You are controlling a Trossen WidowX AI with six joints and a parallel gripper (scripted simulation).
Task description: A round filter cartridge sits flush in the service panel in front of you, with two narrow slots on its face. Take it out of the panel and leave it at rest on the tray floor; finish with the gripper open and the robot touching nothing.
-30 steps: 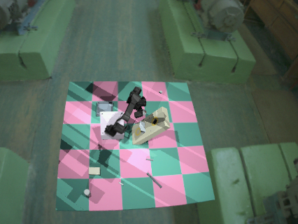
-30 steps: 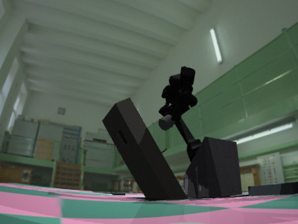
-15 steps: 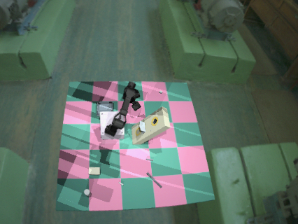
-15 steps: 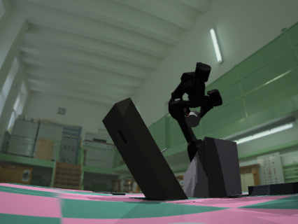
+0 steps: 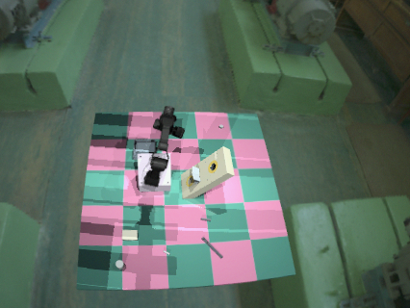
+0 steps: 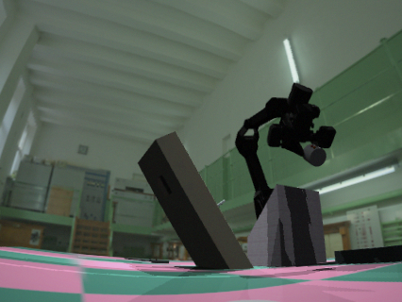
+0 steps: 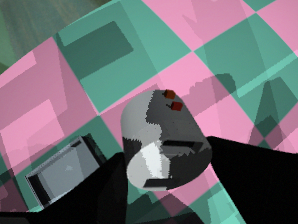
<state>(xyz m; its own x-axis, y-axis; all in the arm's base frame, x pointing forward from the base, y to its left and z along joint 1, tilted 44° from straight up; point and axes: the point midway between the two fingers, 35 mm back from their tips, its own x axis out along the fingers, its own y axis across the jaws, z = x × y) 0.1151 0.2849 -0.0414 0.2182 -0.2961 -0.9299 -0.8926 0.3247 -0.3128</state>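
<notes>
The square tray lies 17 cm behind my gripper tip, 4 cm to the left of it and 25 cm below it. Round my gripper tip: beige service panel 20 cm ahead, 25 cm to the right, 10 cm below; round white cartridge right at my gripper tip; cream block 27 cm behind, 57 cm to the right, 25 cm below.
</notes>
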